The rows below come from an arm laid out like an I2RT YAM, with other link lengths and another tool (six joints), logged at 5 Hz.
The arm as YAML. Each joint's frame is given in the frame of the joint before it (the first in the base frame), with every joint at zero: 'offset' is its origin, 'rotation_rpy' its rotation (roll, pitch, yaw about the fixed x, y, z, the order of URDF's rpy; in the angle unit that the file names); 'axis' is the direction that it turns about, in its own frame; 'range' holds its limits. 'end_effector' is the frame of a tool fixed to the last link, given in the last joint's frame.
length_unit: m
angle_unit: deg
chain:
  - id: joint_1
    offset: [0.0, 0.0, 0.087]
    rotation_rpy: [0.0, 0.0, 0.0]
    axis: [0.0, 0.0, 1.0]
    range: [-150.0, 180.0]
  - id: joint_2
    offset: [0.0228, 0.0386, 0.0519]
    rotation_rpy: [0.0, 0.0, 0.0]
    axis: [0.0, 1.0, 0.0]
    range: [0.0, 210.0]
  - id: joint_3
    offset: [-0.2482, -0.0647, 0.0]
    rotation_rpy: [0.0, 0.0, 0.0]
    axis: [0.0, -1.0, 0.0]
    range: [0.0, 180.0]
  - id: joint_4
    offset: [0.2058, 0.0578, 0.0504]
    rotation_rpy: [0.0, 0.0, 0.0]
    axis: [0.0, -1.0, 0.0]
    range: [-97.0, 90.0]
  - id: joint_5
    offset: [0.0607, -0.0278, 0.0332]
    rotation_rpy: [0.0, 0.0, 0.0]
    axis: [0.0, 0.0, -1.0]
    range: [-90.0, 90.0]
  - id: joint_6
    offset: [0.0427, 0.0, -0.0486]
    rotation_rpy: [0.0, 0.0, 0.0]
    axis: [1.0, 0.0, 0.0]
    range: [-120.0, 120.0]
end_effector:
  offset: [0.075, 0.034, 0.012]
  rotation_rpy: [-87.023, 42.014, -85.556]
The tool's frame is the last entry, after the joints.
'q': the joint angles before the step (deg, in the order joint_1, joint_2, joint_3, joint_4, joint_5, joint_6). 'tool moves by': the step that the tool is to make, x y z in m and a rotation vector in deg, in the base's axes. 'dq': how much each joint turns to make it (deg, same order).
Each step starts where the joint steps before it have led.
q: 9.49, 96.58, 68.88, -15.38, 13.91, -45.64
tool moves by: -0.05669, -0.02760, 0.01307, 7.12, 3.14, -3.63
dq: -6.28, -13.27, -8.72, -7.51, -7.09, 3.49
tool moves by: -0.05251, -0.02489, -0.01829, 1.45, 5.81, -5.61
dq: -5.51, -9.21, -9.52, -5.60, -1.06, 1.06
